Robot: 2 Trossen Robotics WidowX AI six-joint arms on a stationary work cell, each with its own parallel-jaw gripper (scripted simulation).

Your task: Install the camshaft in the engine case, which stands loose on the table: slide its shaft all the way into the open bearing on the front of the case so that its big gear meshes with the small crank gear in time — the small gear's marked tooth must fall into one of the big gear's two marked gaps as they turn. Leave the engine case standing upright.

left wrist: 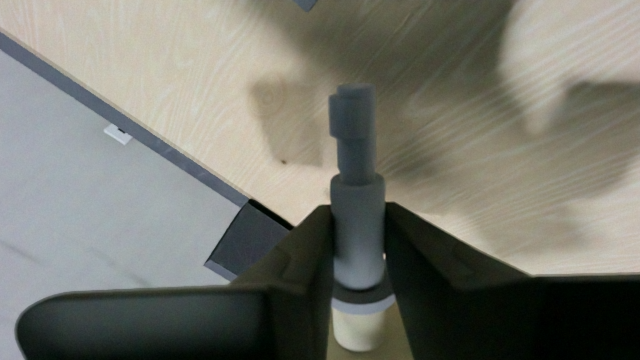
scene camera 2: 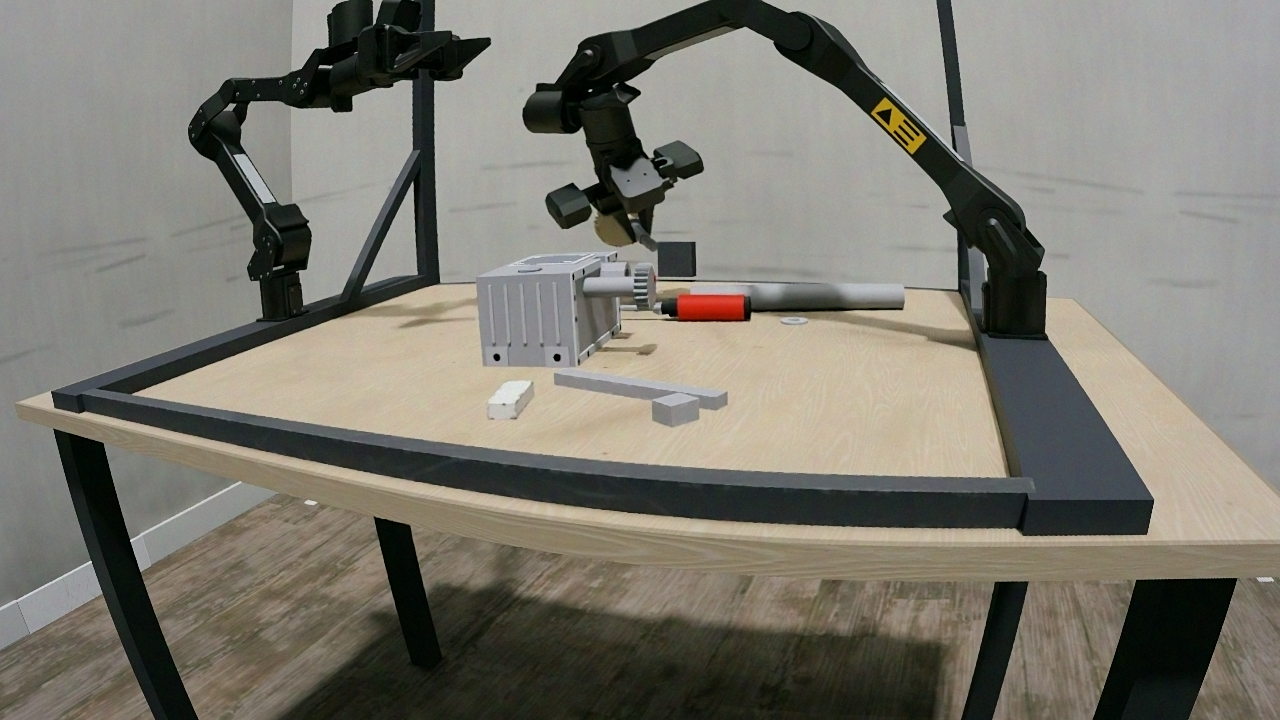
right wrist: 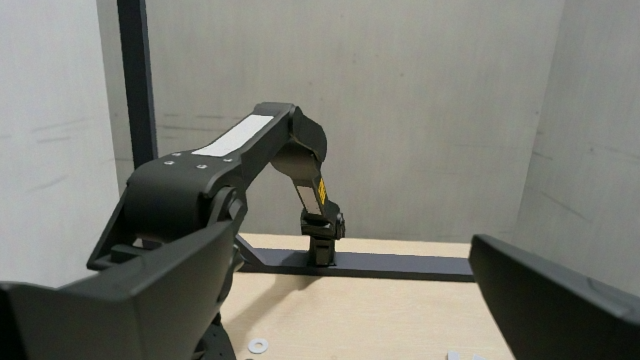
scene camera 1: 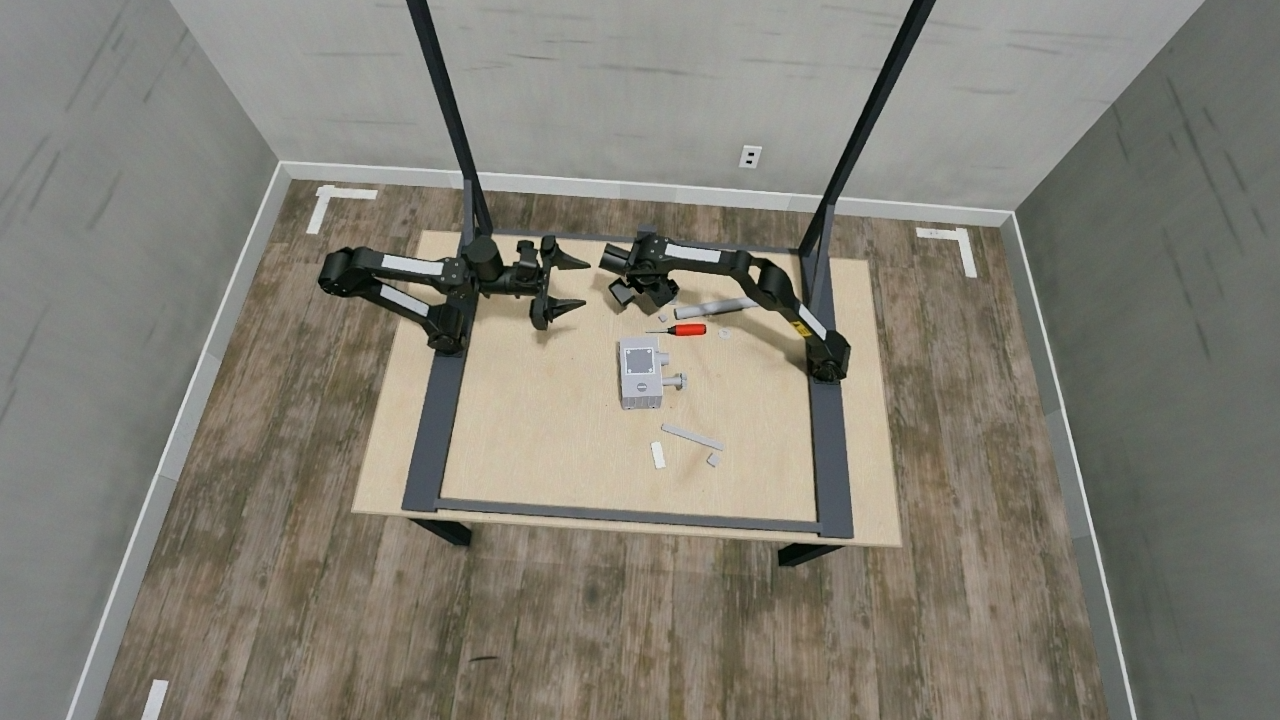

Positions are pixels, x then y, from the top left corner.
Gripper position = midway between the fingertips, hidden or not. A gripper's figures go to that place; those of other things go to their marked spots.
Scene:
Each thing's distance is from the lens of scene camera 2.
my left gripper (scene camera 2: pixel 640 238): 1.01 m
my right gripper (scene camera 2: pixel 471 37): 0.89 m
grey engine case (scene camera 2: pixel 557 316): 0.70 m

